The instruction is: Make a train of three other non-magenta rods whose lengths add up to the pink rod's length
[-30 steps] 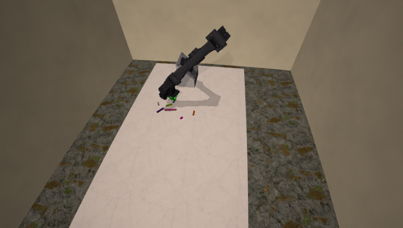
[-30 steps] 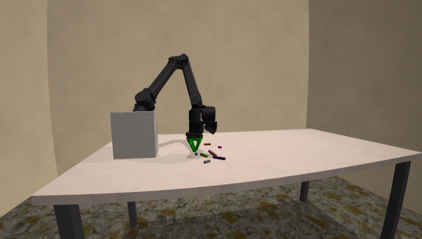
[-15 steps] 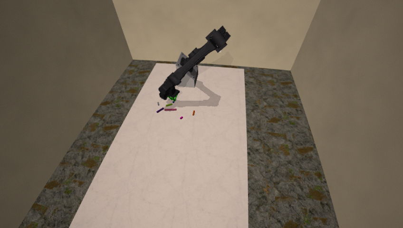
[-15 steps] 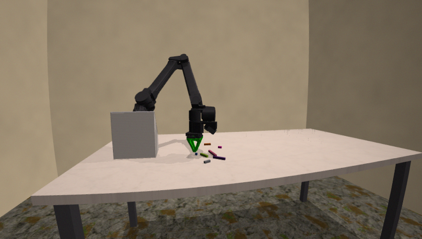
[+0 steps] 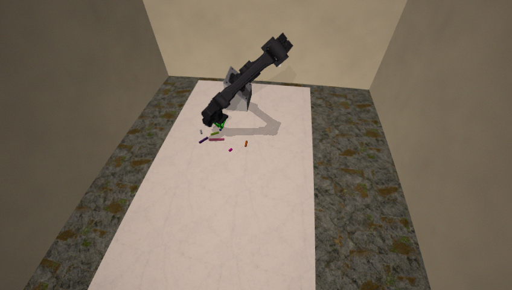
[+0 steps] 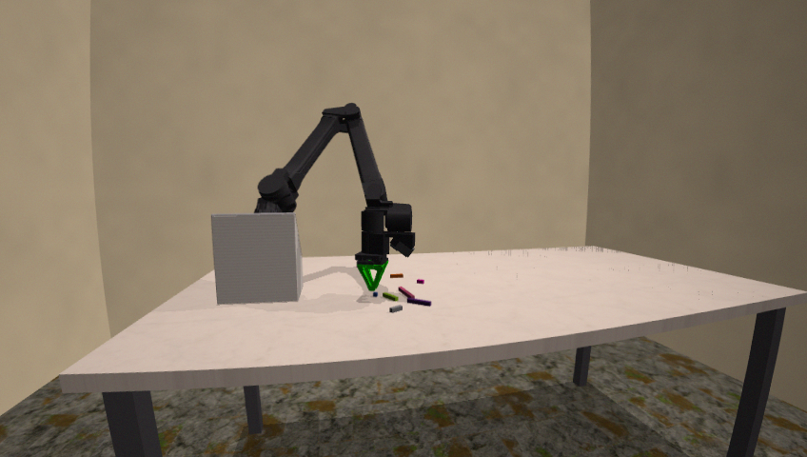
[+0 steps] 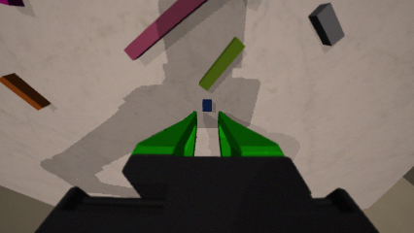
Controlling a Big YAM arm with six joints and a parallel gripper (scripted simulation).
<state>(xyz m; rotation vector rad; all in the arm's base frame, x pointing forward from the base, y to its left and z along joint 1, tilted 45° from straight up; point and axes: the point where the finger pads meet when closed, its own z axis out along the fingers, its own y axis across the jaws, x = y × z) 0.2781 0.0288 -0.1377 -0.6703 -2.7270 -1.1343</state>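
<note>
Now: hand 2 cm above the blue rod and 1 cm short of it. Round my hand: pink rod 9 cm ahead, 2 cm below, 1 cm to the right; then grey rod 12 cm to the right, 3 cm ahead, 2 cm below; then lime rod 4 cm ahead, 3 cm to the right, 2 cm below.
</note>
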